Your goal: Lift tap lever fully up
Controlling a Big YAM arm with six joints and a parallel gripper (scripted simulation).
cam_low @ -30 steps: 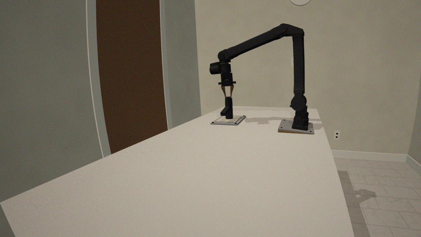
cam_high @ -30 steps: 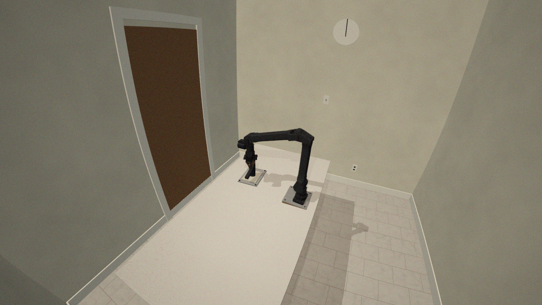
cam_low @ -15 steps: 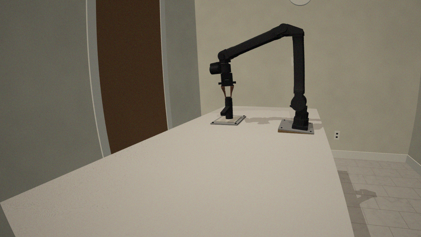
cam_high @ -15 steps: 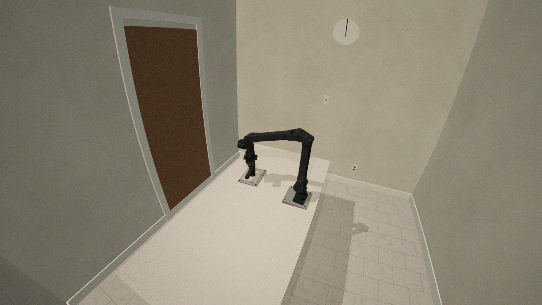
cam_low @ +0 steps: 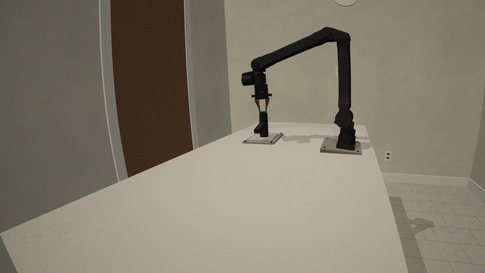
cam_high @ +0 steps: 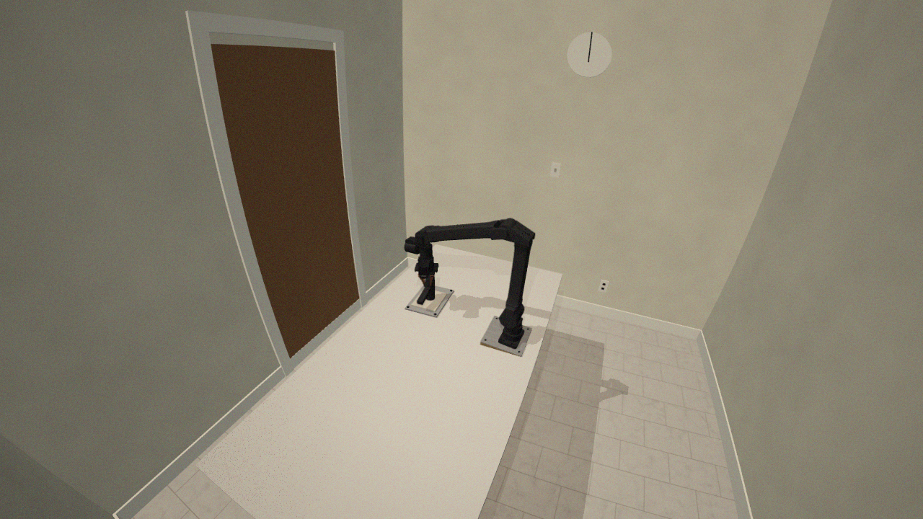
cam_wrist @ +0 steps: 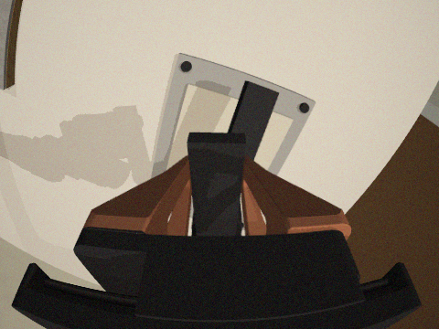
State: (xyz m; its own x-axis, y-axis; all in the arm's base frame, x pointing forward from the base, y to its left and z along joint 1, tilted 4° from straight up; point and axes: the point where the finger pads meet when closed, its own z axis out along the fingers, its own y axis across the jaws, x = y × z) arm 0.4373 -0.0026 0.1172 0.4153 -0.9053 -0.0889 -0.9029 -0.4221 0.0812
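Right now my hand is 60 mm to the left of the black tap, 60 mm above it and 30 mm short of it. Also, from my hand: lever (30 mm to the right, 20 mm ahead, 10 mm below).
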